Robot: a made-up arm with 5 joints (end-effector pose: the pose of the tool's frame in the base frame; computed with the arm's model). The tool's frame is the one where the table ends.
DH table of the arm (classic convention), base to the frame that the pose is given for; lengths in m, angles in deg. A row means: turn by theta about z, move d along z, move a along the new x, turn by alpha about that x. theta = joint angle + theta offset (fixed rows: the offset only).
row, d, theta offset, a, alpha
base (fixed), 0.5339, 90, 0.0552, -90
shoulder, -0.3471, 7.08, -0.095, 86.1
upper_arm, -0.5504, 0, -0.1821, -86.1
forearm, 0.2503, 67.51, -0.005, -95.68
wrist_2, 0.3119, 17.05, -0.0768, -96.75
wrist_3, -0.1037, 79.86, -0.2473, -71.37
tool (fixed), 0.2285, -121.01, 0, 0
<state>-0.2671 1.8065 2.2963 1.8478 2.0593</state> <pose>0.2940 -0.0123 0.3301 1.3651 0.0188 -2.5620</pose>
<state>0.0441 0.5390 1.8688 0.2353 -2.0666</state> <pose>0.1091 -0.3983 0.0762 1.5570 2.0111 0.2054</pose>
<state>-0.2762 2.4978 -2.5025 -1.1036 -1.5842</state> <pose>0.6030 0.1763 -0.2297 0.5444 1.0424 2.4080</pose>
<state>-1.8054 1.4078 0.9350 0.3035 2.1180</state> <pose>0.9943 0.5399 0.3006 1.3700 -0.3827 2.3282</pose>
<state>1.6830 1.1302 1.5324 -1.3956 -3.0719</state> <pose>0.4261 -0.2261 1.1845 -0.3011 0.2667 -1.0910</pose>
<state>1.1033 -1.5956 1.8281 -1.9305 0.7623</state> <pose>0.0673 0.0819 0.6099 -0.7615 -0.1650 2.7643</pose>
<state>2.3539 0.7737 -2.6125 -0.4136 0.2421</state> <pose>0.0366 -0.5263 1.2427 0.4765 0.8293 -0.8992</pose>
